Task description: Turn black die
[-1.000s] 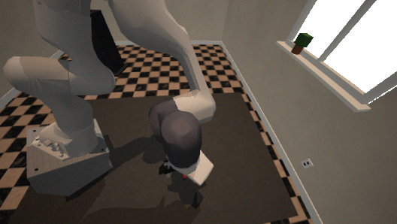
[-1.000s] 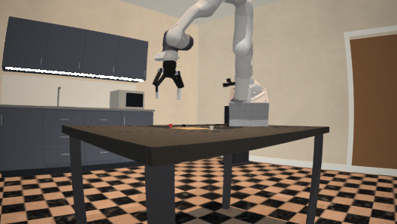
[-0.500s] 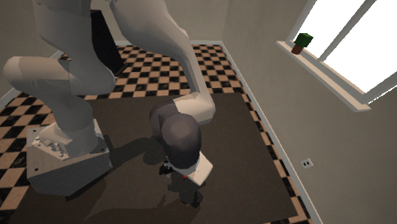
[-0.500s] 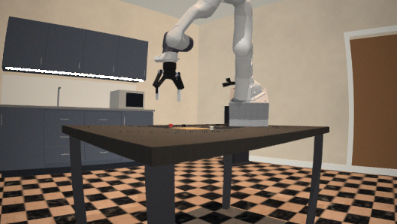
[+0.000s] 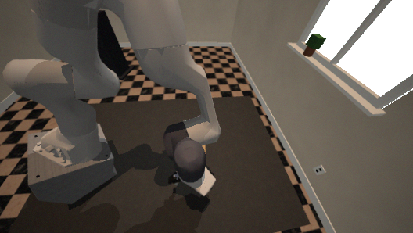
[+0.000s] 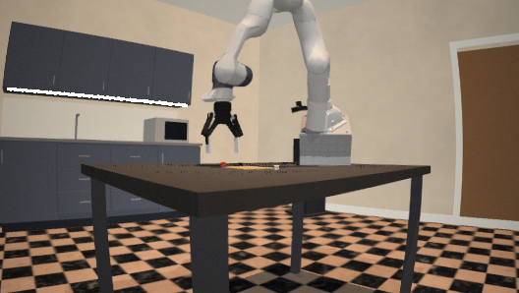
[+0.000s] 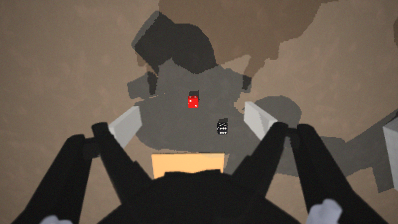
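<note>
My hand is 60 mm above the red die. Also, from my hand: tan mat (30 mm behind, 170 mm to the left, 60 mm below); then white die (80 mm behind, 280 mm to the left, 60 mm below); then black die (60 mm behind, 40 mm to the left, 60 mm below).
</note>
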